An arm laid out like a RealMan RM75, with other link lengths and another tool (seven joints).
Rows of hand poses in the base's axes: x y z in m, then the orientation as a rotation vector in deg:
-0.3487 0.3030 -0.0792 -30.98 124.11 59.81
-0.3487 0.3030 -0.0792 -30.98 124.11 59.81
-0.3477 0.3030 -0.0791 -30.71 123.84 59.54
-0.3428 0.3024 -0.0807 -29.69 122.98 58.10
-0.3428 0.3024 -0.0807 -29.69 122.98 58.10
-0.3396 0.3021 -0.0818 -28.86 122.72 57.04
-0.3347 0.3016 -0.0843 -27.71 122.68 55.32
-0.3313 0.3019 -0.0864 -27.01 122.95 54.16
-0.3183 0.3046 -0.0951 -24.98 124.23 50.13
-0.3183 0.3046 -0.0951 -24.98 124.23 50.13
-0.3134 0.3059 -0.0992 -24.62 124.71 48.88
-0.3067 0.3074 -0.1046 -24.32 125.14 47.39
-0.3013 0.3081 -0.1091 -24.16 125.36 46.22
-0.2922 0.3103 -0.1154 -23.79 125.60 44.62
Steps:
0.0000 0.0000 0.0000 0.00 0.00 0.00
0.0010 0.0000 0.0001 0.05 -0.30 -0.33
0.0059 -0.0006 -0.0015 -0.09 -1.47 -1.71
0.0059 -0.0006 -0.0015 -0.09 -1.47 -1.71
0.0091 -0.0009 -0.0026 -0.34 -2.00 -2.74
0.0140 -0.0014 -0.0051 -0.98 -2.56 -4.23
0.0174 -0.0011 -0.0072 -1.58 -2.69 -5.15
0.0304 0.0016 -0.0159 -3.95 -2.88 -7.97
0.0304 0.0016 -0.0159 -3.95 -2.88 -7.97
0.0353 0.0029 -0.0200 -4.80 -2.90 -8.63
0.0420 0.0044 -0.0254 -5.80 -3.05 -9.35
0.0474 0.0051 -0.0299 -6.56 -3.28 -9.87
0.0565 0.0073 -0.0362 -7.53 -3.61 -10.70

